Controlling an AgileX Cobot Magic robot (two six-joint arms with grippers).
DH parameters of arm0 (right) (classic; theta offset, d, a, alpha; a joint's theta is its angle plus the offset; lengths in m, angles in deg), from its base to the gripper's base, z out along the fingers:
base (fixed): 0 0 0 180
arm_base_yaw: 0 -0.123 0 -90
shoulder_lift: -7.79 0 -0.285 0
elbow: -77.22 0 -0.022 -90
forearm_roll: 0 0.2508 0 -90
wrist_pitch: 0 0 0.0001 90
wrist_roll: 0 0.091 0 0
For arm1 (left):
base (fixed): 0 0 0 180
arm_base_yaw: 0 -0.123 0 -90
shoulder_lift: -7.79 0 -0.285 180
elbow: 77.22 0 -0.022 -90
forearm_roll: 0 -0.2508 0 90
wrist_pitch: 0 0 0.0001 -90
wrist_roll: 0 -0.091 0 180
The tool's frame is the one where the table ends.
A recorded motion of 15 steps. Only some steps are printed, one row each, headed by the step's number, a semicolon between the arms.
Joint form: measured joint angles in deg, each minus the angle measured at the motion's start. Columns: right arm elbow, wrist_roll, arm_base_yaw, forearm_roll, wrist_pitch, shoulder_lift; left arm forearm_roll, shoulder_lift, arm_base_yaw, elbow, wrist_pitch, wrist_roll.
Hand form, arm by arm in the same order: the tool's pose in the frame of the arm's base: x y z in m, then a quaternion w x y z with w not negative. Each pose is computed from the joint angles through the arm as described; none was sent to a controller.
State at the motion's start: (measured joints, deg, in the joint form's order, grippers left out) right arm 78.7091 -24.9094 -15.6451 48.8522 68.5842 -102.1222; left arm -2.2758 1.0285 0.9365 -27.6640 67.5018 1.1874
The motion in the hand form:
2: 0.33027 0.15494 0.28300 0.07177 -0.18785 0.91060 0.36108; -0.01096 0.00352 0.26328 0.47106 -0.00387 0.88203 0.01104
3: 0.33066 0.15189 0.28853 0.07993 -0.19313 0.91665 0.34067; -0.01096 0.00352 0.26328 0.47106 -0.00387 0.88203 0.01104
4: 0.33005 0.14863 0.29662 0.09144 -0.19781 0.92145 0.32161; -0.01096 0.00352 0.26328 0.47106 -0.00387 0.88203 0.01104
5: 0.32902 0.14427 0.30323 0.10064 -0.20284 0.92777 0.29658; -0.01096 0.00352 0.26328 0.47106 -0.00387 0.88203 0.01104
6: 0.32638 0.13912 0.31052 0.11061 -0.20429 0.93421 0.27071; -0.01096 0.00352 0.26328 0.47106 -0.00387 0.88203 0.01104
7: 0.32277 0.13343 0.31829 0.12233 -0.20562 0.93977 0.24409; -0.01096 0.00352 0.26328 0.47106 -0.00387 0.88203 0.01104
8: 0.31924 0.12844 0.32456 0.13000 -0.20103 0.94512 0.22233; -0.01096 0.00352 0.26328 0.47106 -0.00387 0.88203 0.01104
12: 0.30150 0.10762 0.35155 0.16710 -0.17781 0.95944 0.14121; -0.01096 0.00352 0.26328 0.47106 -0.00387 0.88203 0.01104
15: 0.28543 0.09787 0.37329 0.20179 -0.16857 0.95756 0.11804; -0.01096 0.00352 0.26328 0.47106 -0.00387 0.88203 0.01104
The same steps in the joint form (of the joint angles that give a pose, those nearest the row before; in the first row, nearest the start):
2: 3.39 2.74 0.00 -3.81 0.40 0.37; 0.00 0.00 0.00 0.00 0.00 0.00
3: 4.46 3.88 0.00 -6.69 0.51 0.91; 0.00 0.00 0.00 0.00 0.00 0.00
4: 5.54 5.04 0.00 -9.38 0.65 1.80; 0.00 0.00 0.00 0.00 0.00 0.00
5: 6.45 6.27 0.00 -12.79 0.91 2.68; 0.00 0.00 0.00 0.00 0.00 0.00
6: 6.96 7.79 0.00 -16.29 1.08 3.94; 0.00 0.00 0.00 0.00 0.00 0.00
7: 7.26 9.16 0.00 -19.82 1.18 5.42; 0.00 0.00 0.00 0.00 0.00 0.00
8: 7.40 10.90 0.00 -22.78 1.39 6.71; 0.00 0.00 0.00 0.00 0.00 0.00
12: 7.52 17.20 0.00 -33.82 2.36 12.36; 0.00 0.00 0.00 0.00 0.00 0.00
15: 7.52 19.23 0.00 -37.29 2.61 16.62; 0.00 0.00 0.00 0.00 0.00 0.00

